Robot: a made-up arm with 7 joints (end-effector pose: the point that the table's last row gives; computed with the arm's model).
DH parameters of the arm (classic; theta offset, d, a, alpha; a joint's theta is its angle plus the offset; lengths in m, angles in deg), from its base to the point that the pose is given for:
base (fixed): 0 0 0 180
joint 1: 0 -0.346 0 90
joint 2: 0 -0.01 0 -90
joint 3: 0 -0.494 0 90
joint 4: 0 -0.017 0 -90
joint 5: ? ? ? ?
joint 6: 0 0 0 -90
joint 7: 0 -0.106 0 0
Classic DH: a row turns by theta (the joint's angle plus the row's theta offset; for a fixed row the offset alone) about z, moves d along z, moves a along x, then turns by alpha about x.
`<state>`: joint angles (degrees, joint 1 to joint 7).
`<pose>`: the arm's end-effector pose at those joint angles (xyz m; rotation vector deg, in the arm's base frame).
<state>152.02 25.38 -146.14 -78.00 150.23 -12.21 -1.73</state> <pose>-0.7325 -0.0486 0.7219 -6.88 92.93 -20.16</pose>
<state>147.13 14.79 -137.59 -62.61 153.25 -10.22 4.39</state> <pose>-0.6316 -0.0197 0.9899 -4.37 116.29 -13.95</pose>
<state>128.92 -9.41 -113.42 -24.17 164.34 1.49 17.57</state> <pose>-0.1285 0.1774 1.3438 21.24 157.21 -14.87</pose>
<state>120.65 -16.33 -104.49 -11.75 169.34 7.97 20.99</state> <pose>0.0135 0.2715 1.3463 33.64 160.54 -21.58</pose>
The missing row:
joint 5: 0 -0.443 0 90
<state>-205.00 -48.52 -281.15 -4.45 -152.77 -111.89 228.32</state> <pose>0.6107 0.3696 0.9067 32.76 62.33 -58.54</pose>
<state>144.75 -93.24 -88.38 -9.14 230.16 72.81 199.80</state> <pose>0.6880 0.6670 0.2276 41.77 -4.95 54.48</pose>
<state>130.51 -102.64 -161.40 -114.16 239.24 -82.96 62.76</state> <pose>0.2534 0.3704 0.7066 -66.97 -101.56 36.18</pose>
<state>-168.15 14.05 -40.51 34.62 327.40 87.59 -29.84</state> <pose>-0.4525 -0.1434 1.0791 -57.47 21.90 6.64</pose>
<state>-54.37 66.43 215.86 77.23 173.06 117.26 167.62</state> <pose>0.1103 0.5423 0.8700 9.94 -79.16 50.36</pose>
